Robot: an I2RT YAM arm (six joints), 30 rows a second.
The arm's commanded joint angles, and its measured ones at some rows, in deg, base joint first. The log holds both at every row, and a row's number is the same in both.
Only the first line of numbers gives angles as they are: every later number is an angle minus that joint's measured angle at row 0.
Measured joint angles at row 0: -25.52, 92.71, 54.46, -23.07, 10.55, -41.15
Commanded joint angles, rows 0 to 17: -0.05, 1.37, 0.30, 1.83, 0.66, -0.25; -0.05, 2.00, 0.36, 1.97, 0.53, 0.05; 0.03, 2.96, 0.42, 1.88, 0.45, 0.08; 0.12, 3.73, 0.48, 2.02, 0.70, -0.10; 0.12, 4.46, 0.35, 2.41, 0.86, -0.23; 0.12, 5.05, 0.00, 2.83, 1.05, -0.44; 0.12, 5.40, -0.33, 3.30, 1.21, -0.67; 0.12, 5.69, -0.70, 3.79, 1.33, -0.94; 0.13, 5.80, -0.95, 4.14, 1.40, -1.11; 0.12, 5.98, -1.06, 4.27, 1.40, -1.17; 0.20, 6.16, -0.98, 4.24, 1.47, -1.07; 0.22, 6.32, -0.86, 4.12, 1.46, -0.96; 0.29, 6.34, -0.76, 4.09, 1.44, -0.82; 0.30, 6.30, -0.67, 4.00, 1.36, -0.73; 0.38, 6.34, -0.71, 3.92, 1.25, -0.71; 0.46, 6.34, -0.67, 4.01, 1.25, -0.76; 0.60, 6.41, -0.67, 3.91, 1.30, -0.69; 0.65, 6.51, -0.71, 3.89, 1.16, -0.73
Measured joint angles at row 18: 0.26, 5.13, -0.13, 3.69, 1.13, -0.56
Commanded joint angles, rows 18 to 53: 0.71, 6.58, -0.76, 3.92, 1.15, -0.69; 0.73, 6.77, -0.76, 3.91, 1.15, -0.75; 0.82, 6.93, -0.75, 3.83, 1.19, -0.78; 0.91, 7.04, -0.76, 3.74, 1.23, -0.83; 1.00, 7.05, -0.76, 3.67, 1.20, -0.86; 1.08, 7.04, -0.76, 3.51, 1.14, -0.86; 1.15, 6.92, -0.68, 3.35, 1.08, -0.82; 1.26, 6.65, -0.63, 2.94, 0.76, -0.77; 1.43, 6.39, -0.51, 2.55, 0.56, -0.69; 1.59, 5.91, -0.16, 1.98, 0.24, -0.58; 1.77, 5.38, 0.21, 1.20, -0.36, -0.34; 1.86, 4.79, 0.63, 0.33, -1.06, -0.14; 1.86, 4.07, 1.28, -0.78, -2.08, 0.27; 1.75, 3.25, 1.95, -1.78, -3.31, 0.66; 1.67, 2.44, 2.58, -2.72, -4.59, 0.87; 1.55, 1.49, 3.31, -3.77, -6.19, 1.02; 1.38, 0.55, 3.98, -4.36, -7.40, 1.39; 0.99, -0.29, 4.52, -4.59, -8.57, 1.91; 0.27, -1.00, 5.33, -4.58, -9.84, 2.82; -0.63, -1.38, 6.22, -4.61, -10.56, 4.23; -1.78, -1.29, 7.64, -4.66, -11.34, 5.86; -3.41, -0.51, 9.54, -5.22, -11.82, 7.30; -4.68, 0.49, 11.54, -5.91, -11.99, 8.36; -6.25, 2.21, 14.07, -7.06, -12.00, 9.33; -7.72, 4.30, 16.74, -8.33, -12.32, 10.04; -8.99, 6.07, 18.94, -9.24, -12.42, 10.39; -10.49, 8.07, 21.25, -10.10, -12.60, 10.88; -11.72, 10.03, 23.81, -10.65, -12.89, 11.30; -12.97, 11.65, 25.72, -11.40, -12.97, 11.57; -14.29, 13.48, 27.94, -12.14, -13.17, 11.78; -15.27, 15.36, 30.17, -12.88, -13.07, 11.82; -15.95, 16.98, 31.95, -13.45, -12.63, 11.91; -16.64, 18.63, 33.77, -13.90, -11.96, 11.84; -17.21, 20.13, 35.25, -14.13, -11.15, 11.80; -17.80, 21.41, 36.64, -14.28, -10.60, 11.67; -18.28, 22.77, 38.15, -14.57, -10.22, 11.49
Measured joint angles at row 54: -17.59, 20.72, 35.08, -11.47, -11.09, 10.41
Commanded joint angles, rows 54 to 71: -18.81, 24.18, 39.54, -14.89, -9.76, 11.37; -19.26, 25.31, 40.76, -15.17, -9.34, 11.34; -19.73, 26.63, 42.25, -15.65, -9.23, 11.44; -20.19, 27.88, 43.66, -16.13, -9.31, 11.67; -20.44, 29.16, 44.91, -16.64, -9.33, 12.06; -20.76, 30.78, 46.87, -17.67, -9.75, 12.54; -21.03, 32.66, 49.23, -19.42, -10.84, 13.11; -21.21, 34.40, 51.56, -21.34, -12.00, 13.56; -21.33, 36.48, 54.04, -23.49, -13.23, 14.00; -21.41, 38.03, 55.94, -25.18, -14.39, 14.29; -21.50, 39.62, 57.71, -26.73, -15.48, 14.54; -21.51, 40.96, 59.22, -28.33, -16.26, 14.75; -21.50, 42.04, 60.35, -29.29, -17.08, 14.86; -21.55, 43.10, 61.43, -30.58, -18.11, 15.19; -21.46, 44.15, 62.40, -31.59, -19.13, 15.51; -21.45, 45.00, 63.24, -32.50, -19.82, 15.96; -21.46, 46.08, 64.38, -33.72, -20.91, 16.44; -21.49, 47.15, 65.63, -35.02, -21.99, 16.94
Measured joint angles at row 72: -21.53, 45.04, 62.84, -28.76, -17.10, 14.60
